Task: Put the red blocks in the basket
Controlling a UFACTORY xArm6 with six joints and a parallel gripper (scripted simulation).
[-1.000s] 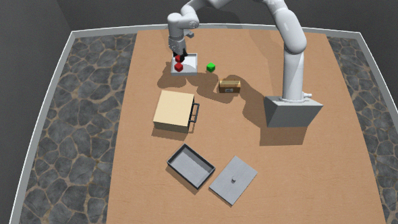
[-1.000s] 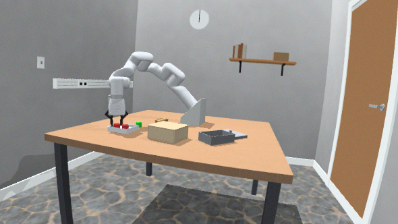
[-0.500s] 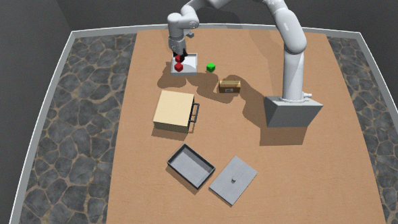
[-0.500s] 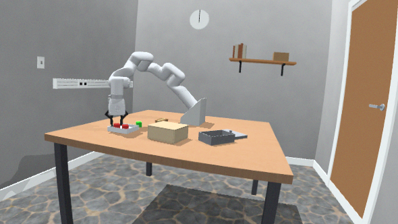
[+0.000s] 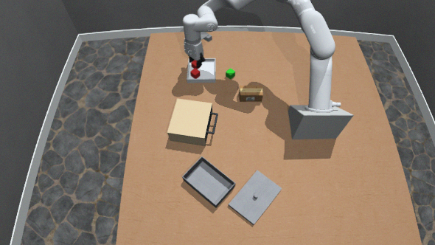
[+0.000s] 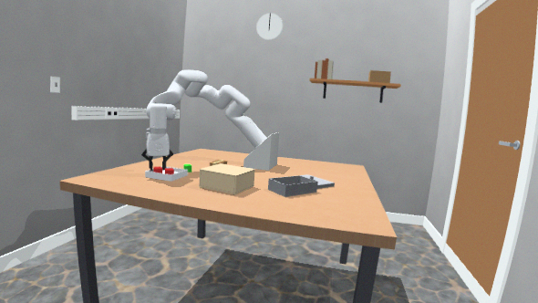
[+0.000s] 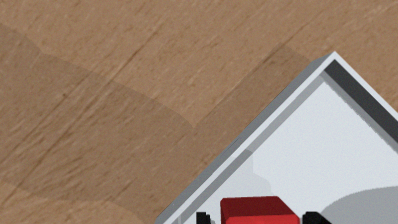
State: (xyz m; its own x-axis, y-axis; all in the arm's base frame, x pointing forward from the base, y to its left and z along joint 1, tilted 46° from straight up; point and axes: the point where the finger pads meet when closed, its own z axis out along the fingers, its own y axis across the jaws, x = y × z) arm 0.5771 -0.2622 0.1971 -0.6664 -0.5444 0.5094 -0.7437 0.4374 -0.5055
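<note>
Now: the white basket 40 mm below my hand, 30 mm to the left of it and 30 mm behind it. The rest, counted from my hand: metal box (630 mm to the left, 110 mm behind, 30 mm below); then flat lid (680 mm to the left, 300 mm behind, 40 mm below); then taped cardboard box (280 mm behind, 180 mm to the left, 20 mm below).
</note>
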